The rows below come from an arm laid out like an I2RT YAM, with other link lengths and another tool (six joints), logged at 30 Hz.
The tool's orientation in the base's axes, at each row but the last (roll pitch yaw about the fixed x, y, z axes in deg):
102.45, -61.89, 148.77
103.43, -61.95, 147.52
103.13, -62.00, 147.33
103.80, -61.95, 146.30
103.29, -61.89, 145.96
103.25, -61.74, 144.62
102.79, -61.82, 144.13
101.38, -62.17, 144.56
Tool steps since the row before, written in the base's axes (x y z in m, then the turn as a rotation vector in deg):
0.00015, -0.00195, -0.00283, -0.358, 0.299, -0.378
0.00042, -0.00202, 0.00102, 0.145, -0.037, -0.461
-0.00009, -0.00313, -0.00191, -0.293, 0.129, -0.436
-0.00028, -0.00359, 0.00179, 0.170, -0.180, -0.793
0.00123, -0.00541, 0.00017, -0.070, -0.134, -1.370
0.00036, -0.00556, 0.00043, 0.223, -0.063, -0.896
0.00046, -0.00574, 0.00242, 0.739, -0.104, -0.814
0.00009, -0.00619, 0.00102, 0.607, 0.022, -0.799
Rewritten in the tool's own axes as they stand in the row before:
-0.00303, -0.00066, -0.00148, -0.116, -0.556, 0.194
0.00022, 0.00136, -0.00184, -0.474, -0.078, 0.067
-0.00244, -0.00010, -0.00273, -0.236, -0.483, 0.062
0.00075, 0.00158, -0.00362, -0.813, -0.169, -0.016
-0.00176, 0.00268, -0.00453, -1.216, -0.648, -0.001
-0.00128, 0.00222, -0.00497, -0.893, -0.208, 0.129
0.00037, 0.00336, -0.00526, -1.029, 0.269, 0.296
-0.00081, 0.00266, -0.00563, -0.932, 0.125, 0.352

